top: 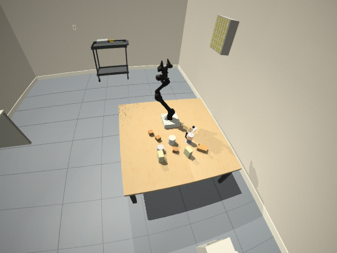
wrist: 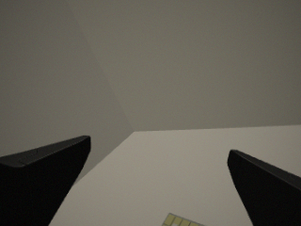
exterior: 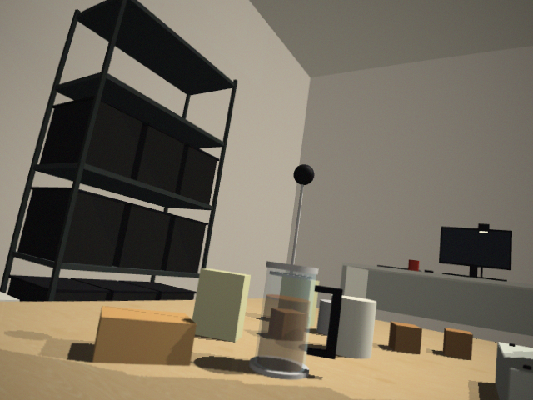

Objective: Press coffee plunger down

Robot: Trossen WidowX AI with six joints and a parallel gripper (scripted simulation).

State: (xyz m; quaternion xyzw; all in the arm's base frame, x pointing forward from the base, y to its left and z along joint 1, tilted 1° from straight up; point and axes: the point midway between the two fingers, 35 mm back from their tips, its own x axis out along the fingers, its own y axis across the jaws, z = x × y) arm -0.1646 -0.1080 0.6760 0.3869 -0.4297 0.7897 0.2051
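The glass coffee press is 52 cm ahead of my gripper tip, 27 cm to the left of it and 63 cm below it. The rest, counted from my gripper tip: orange box: 66 cm ahead, 41 cm to the left, 74 cm below.
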